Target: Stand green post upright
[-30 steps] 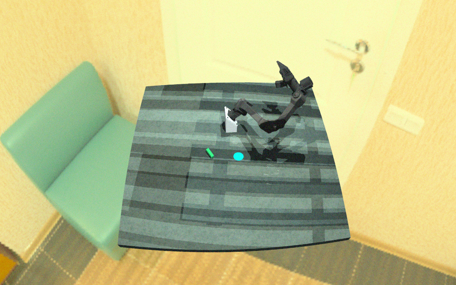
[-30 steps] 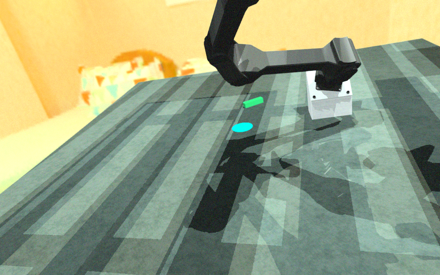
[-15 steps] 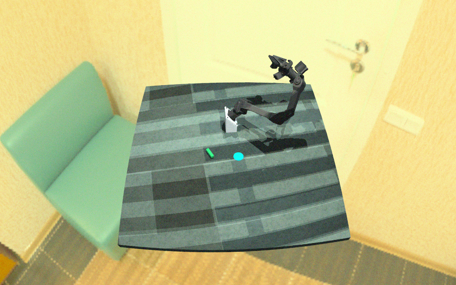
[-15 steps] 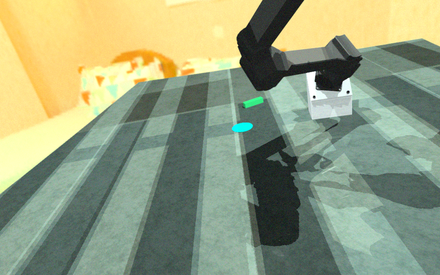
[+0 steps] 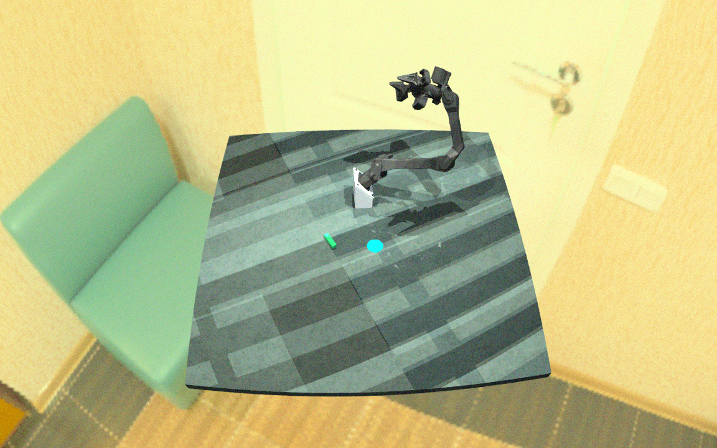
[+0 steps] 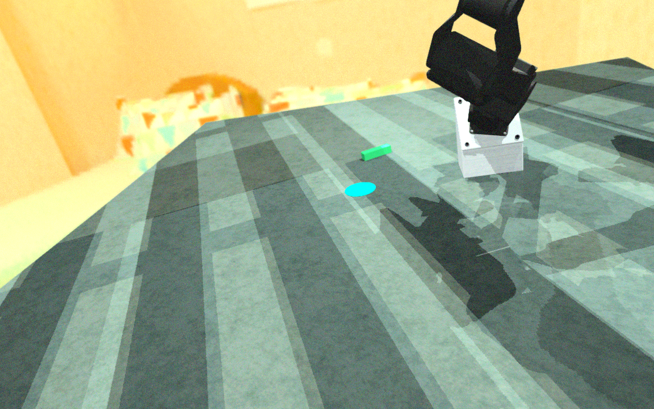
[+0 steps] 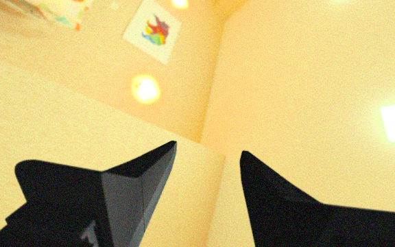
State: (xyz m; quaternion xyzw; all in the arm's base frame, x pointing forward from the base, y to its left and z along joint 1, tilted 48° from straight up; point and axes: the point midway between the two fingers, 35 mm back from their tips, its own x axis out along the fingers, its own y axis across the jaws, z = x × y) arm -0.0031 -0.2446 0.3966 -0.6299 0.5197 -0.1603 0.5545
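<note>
My gripper tip is 31 cm short of the green post, 20 cm to the left of it and 54 cm above it. From my gripper tip the other things lie so: cyan circle (31 cm ahead, 3 cm to the right, 55 cm below).
</note>
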